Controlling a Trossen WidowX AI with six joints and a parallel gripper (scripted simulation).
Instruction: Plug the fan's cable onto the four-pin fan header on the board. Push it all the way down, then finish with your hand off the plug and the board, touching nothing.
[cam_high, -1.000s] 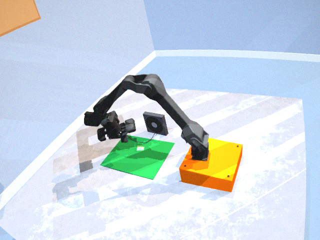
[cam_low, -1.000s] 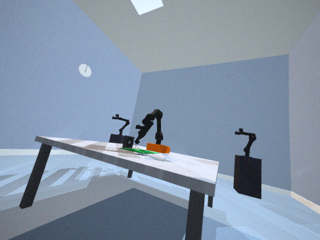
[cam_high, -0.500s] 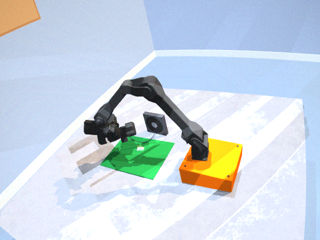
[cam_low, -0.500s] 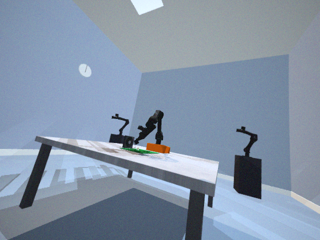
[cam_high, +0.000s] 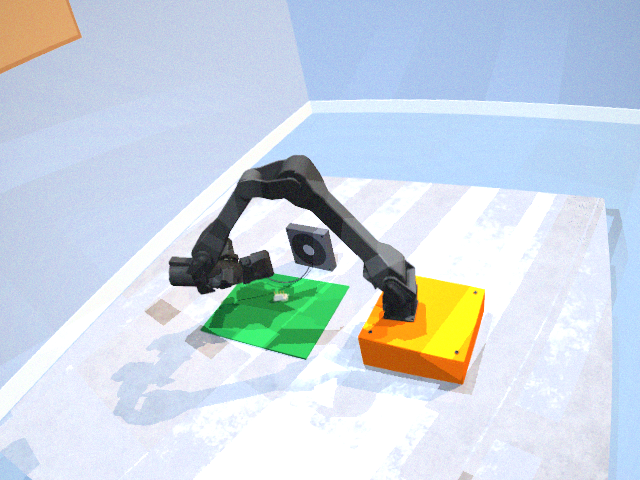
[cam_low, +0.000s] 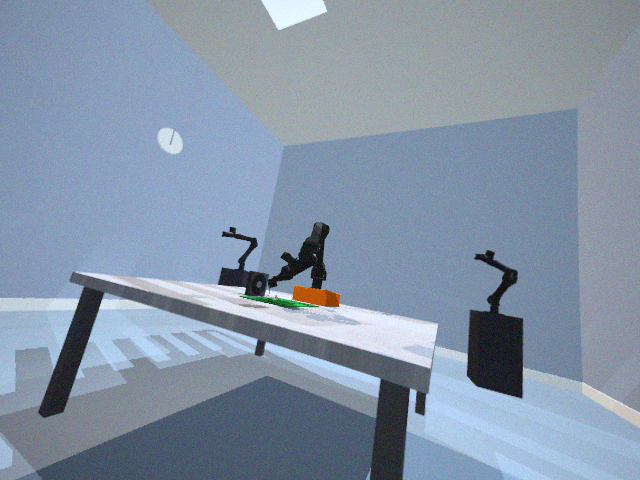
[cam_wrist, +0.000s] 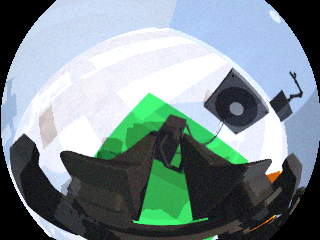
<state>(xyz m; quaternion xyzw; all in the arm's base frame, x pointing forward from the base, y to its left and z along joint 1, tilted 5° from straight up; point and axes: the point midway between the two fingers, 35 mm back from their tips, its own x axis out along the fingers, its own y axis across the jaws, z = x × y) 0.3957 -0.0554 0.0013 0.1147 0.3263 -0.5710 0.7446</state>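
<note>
Now: the green board 10 cm below my gripper tip, 7 cm behind it and 3 cm to the left of it. Also, from my gripper tip: black plug: 1 cm below; then dark square fan: 14 cm to the right, 12 cm behind, 3 cm below.
</note>
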